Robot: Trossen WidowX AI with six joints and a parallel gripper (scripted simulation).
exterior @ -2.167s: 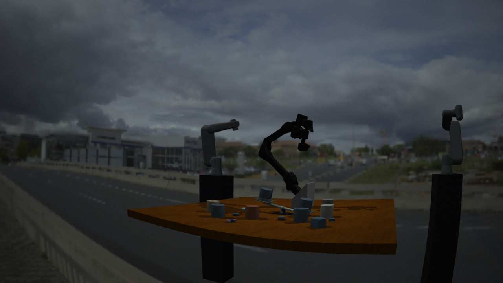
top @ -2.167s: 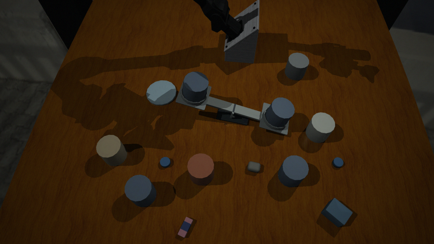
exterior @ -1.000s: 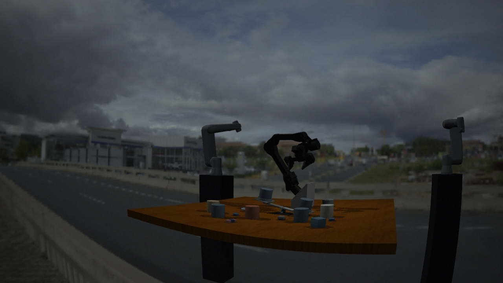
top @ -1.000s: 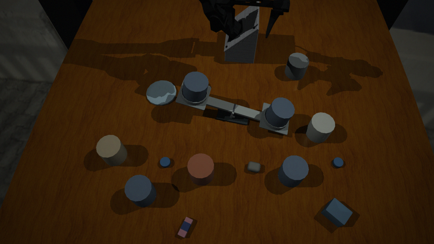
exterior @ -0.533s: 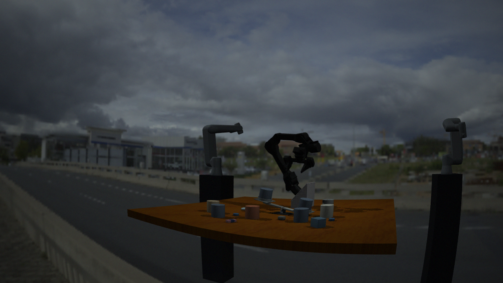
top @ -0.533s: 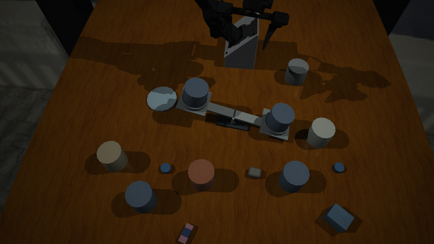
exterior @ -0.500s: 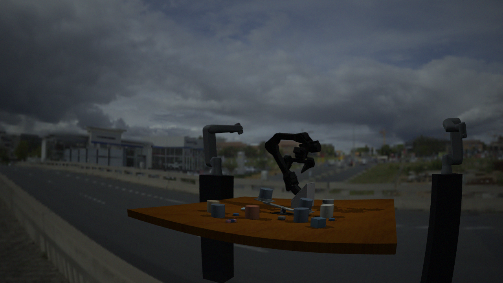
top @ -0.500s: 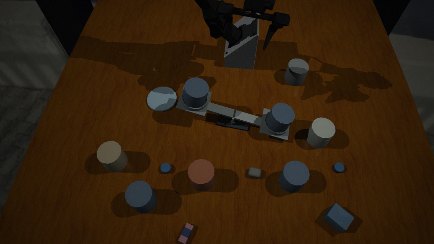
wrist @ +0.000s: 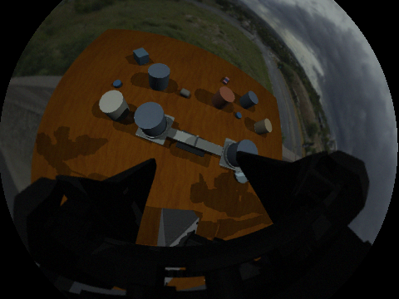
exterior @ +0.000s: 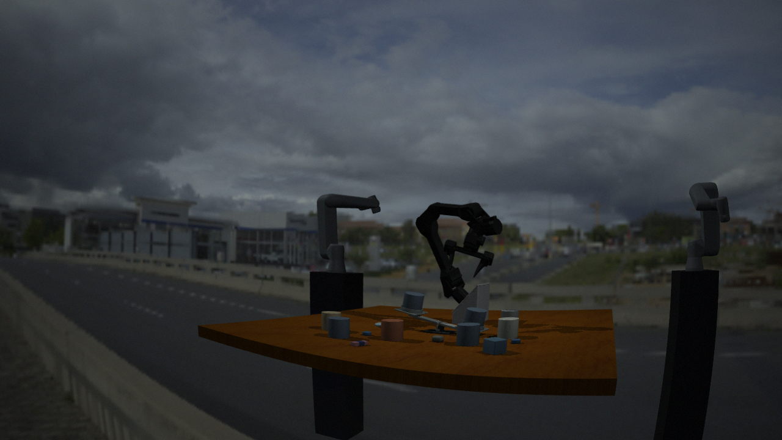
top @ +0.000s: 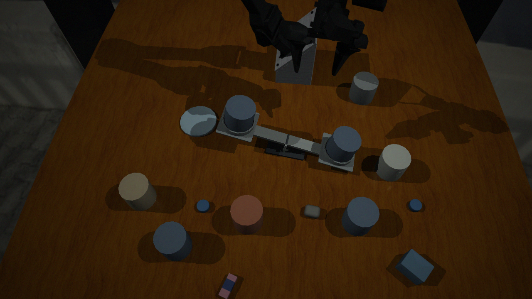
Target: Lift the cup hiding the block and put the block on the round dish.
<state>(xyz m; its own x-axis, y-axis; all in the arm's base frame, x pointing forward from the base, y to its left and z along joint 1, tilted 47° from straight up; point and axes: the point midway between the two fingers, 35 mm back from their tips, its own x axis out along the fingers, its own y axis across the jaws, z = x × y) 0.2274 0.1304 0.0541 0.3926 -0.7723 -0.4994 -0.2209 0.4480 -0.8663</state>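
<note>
The grey block is 9 cm ahead of my gripper tip, 8 cm to the left of it and 17 cm below it. From my gripper tip the other things lie so: grey pebble (24 cm ahead, 20 cm below); blue box (37 cm ahead, 22 cm to the left, 19 cm below); round dish (2 cm behind, 30 cm to the right, 21 cm below).
</note>
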